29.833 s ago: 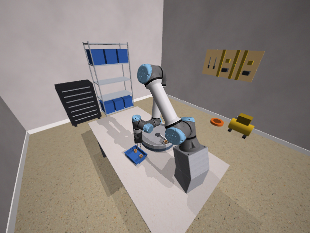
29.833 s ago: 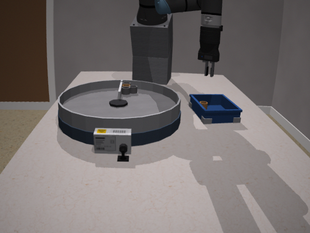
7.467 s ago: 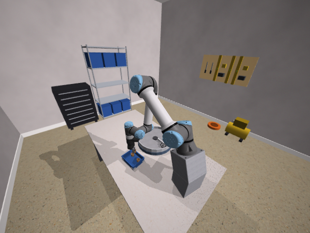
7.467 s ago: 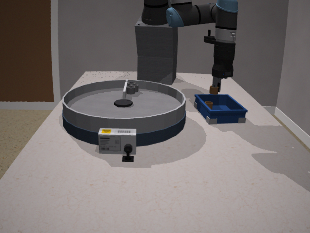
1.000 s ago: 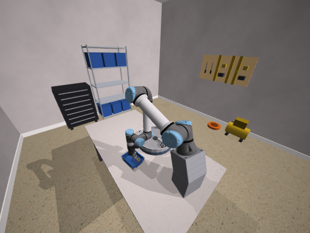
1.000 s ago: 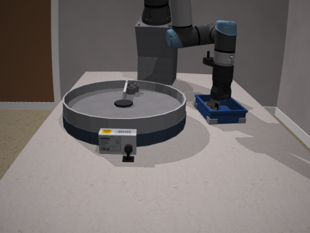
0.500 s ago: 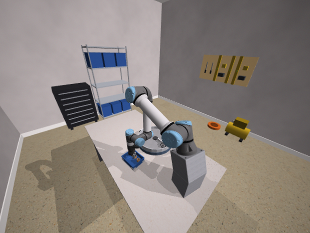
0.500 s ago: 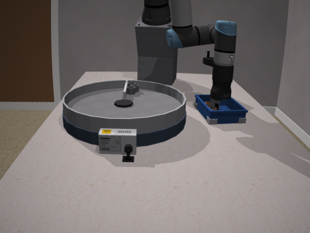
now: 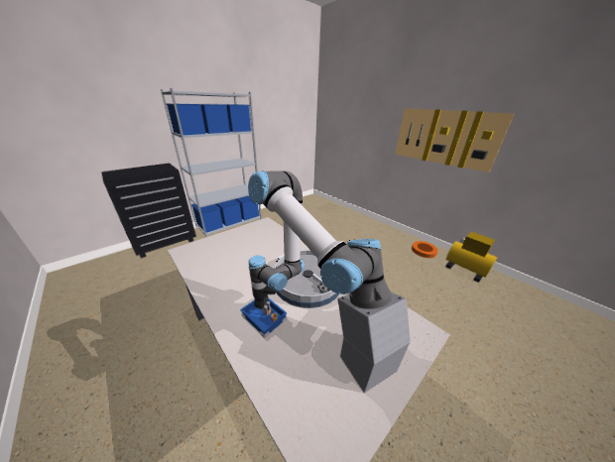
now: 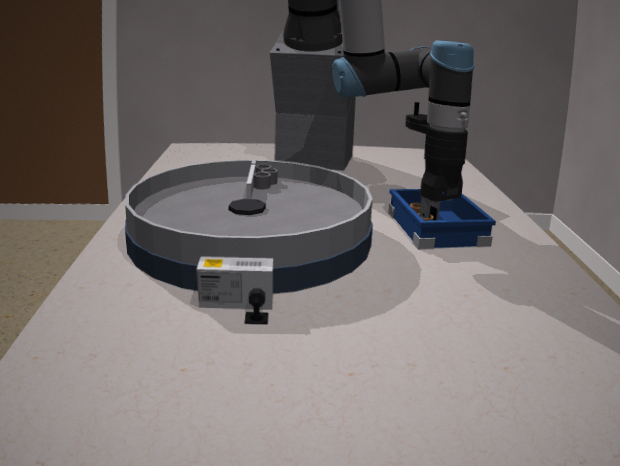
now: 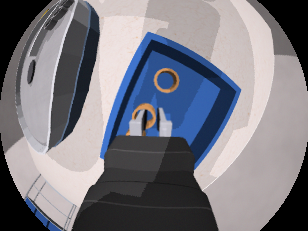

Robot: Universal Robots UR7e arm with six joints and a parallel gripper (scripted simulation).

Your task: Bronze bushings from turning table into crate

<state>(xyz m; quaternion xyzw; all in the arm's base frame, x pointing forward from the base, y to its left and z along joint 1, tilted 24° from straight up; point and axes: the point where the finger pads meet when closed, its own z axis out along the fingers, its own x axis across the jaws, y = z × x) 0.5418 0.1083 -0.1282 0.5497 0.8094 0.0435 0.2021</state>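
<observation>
Now: the blue crate 2 cm to the left of my hand. Round my hand: grey turning table: 34 cm to the right, 2 cm above, 1 cm behind.
</observation>
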